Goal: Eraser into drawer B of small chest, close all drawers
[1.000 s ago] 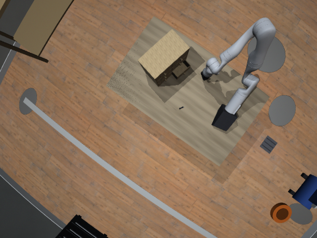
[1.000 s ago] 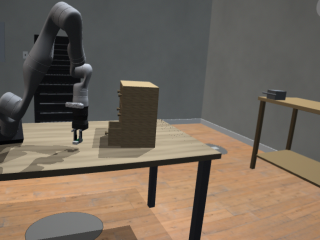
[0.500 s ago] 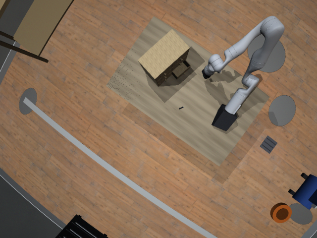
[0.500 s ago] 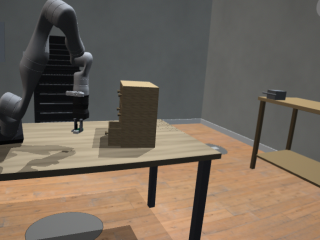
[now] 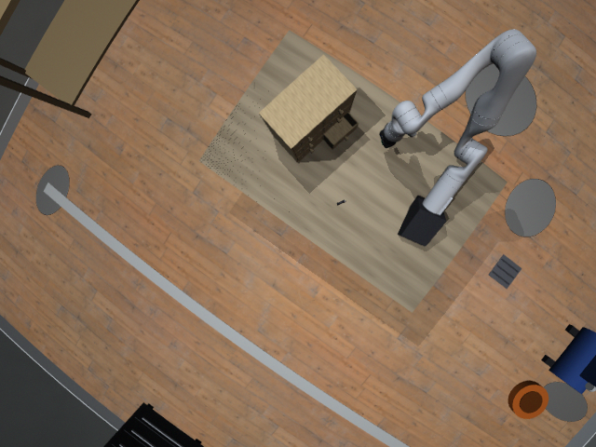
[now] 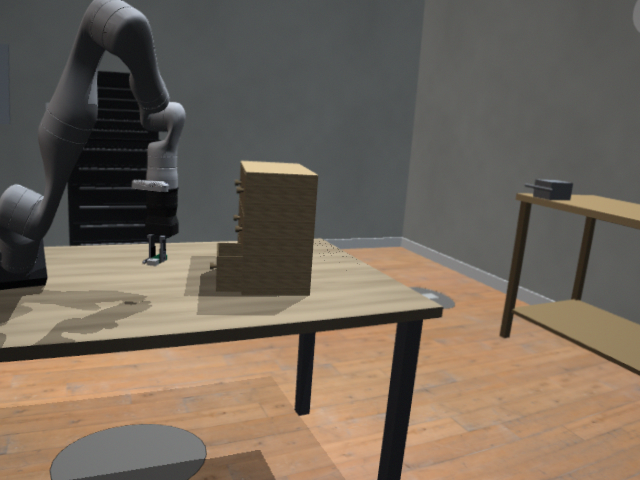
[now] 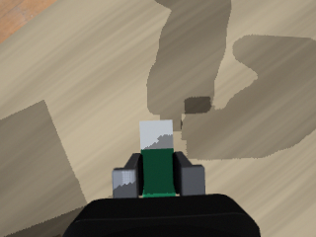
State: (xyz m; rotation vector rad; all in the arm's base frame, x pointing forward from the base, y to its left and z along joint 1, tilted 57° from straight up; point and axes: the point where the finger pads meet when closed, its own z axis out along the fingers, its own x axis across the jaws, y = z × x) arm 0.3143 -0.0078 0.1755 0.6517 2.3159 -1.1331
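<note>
Now: the eraser 10 mm to the right of my hand and 10 mm below it. Round my hand: drawer (250 mm ahead, 90 mm below, 50 mm to the left); dark object (340 mm to the left, 110 mm below, 30 mm ahead).
</note>
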